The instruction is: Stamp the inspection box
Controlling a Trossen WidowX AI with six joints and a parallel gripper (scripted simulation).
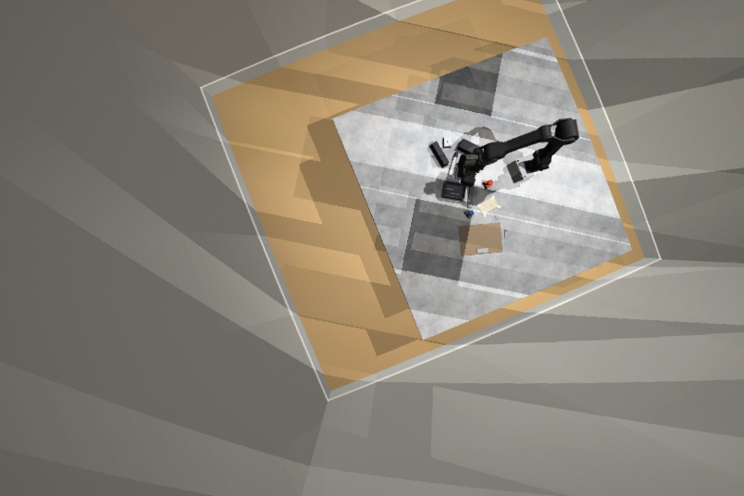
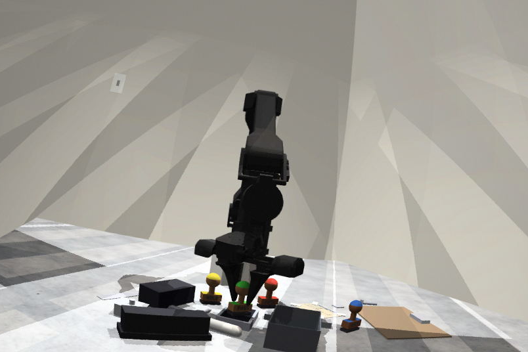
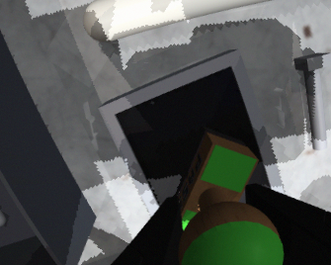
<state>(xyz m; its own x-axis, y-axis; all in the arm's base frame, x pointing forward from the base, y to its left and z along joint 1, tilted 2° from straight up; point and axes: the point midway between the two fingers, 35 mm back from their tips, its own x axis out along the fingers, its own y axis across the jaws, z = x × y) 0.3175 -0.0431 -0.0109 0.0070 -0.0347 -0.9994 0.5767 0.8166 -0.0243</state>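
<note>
Right now the green-topped stamp is right at my gripper tip. Round my gripper tip: yellow-knobbed stamp 9 cm behind, 4 cm to the right, 2 cm below; dark ink pad 3 cm below; white cylinder 4 cm ahead, 8 cm to the right, 3 cm below.
</note>
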